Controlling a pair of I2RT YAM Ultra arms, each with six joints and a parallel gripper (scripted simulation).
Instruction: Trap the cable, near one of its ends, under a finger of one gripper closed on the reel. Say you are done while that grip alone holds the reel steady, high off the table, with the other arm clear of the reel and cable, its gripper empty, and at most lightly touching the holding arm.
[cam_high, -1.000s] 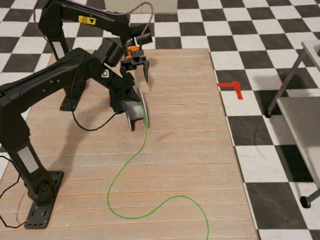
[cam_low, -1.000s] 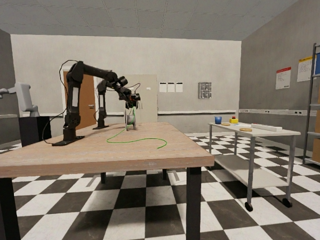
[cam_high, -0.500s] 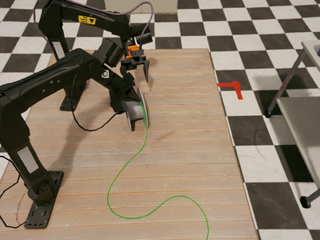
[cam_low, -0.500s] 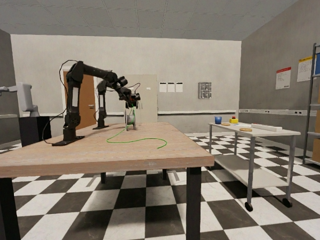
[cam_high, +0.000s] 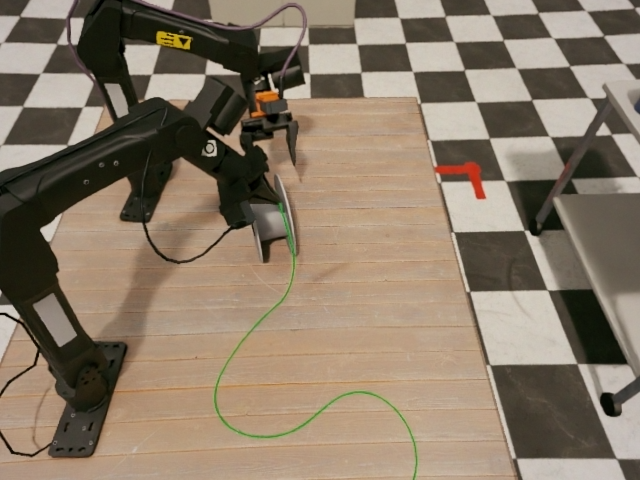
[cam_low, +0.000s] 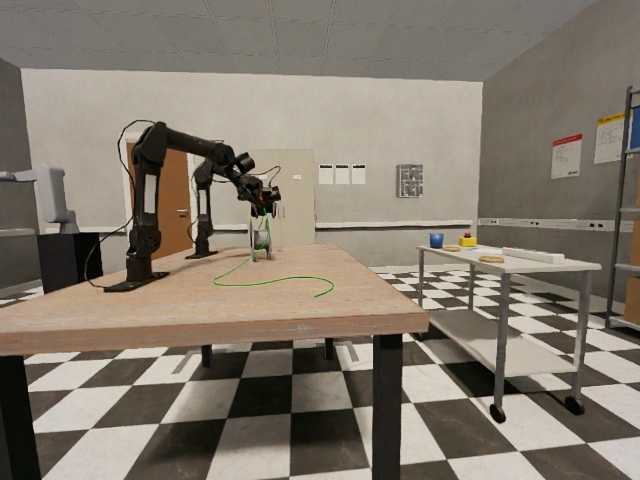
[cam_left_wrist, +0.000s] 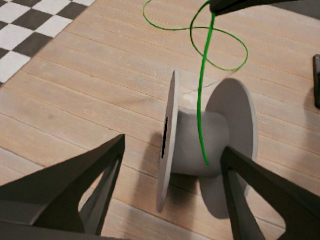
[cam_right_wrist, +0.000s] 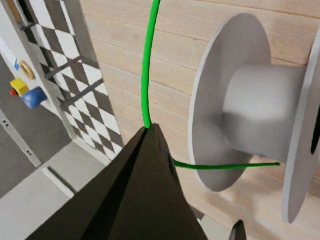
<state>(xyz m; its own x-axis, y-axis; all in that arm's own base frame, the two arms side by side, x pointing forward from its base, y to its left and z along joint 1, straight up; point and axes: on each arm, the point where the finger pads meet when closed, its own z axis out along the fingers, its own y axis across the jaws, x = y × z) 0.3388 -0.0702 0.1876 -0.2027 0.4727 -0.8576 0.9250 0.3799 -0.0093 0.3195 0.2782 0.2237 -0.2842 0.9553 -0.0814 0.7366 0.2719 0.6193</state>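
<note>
The grey reel lies 2 cm behind my left hand, 6 cm to the right of it and 10 cm below it.
</note>
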